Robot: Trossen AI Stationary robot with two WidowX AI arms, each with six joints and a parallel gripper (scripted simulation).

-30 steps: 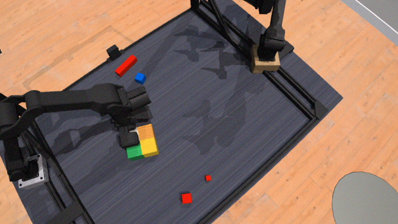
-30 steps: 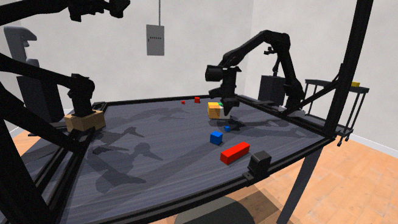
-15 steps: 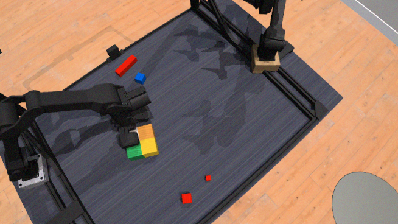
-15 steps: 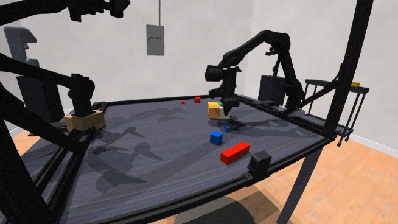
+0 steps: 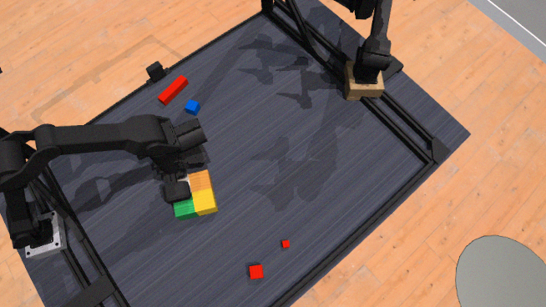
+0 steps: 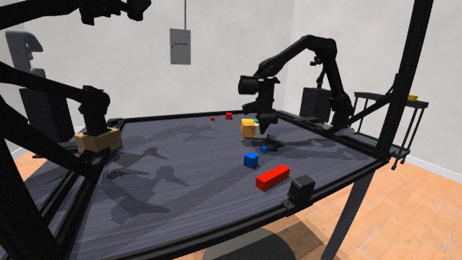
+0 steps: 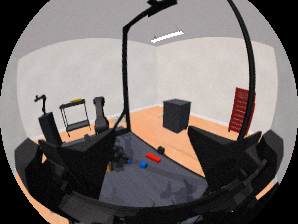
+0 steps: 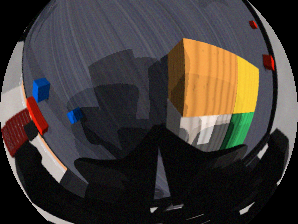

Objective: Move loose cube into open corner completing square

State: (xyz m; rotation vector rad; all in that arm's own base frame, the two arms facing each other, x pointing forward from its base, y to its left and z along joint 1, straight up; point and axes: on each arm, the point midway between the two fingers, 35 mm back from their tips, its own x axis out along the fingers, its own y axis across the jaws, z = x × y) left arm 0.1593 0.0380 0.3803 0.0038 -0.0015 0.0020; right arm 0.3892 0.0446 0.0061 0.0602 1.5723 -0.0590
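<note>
The white cube is 40 mm ahead of my right hand, 10 mm to the right of it and 30 mm below it. Also, from my right hand: green cube 90 mm ahead, 20 mm to the right, 30 mm below; then orange cube 50 mm ahead, 40 mm to the left, 30 mm below; then yellow cube 100 mm ahead, 30 mm to the left, 30 mm below.
</note>
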